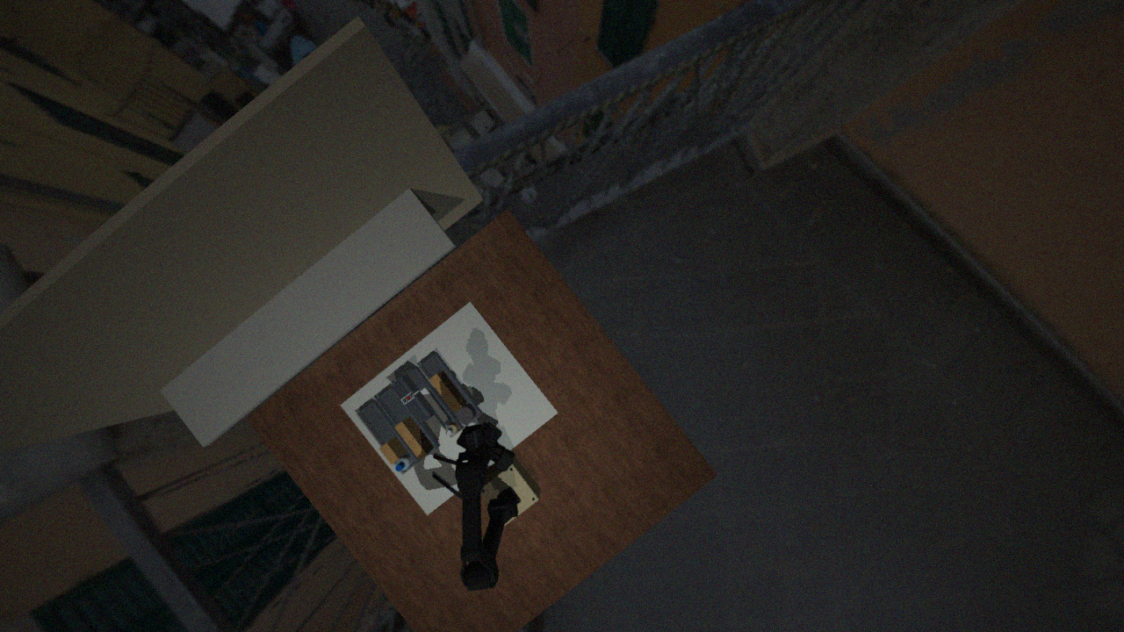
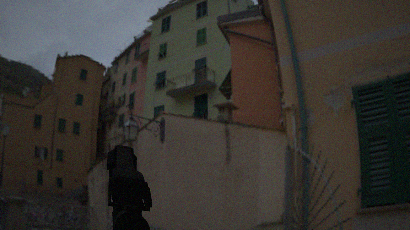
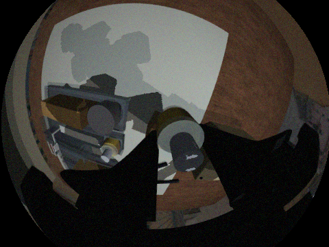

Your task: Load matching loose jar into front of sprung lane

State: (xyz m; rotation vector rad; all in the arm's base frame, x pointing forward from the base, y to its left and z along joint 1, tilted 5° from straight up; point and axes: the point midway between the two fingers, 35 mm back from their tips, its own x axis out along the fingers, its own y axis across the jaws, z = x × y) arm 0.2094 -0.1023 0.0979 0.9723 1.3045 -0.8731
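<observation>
My gripper tip is 80 mm above the tan box and 50 mm to the right of it. The rest, counted from my gripper tip: pusher plate (220 mm ahead, 150 mm to the left, 70 mm below); grey cylinder (120 mm ahead, 90 mm below, 50 mm to the left); grey rack (260 mm ahead, 150 mm to the left, 100 mm below).
</observation>
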